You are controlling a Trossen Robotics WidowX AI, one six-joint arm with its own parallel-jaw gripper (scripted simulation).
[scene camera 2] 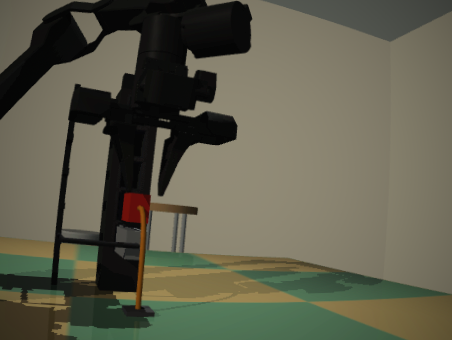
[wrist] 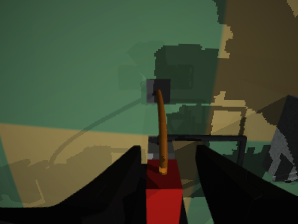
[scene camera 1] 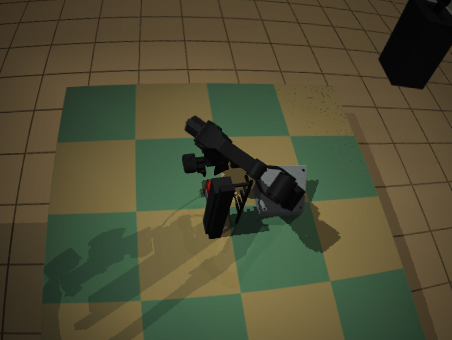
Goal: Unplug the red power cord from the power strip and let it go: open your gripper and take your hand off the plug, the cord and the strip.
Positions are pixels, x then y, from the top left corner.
my gripper: scene camera 2 144, 194; wrist; scene camera 1
same spot on my gripper: [wrist: 226, 185] = [scene camera 1: 215, 166]
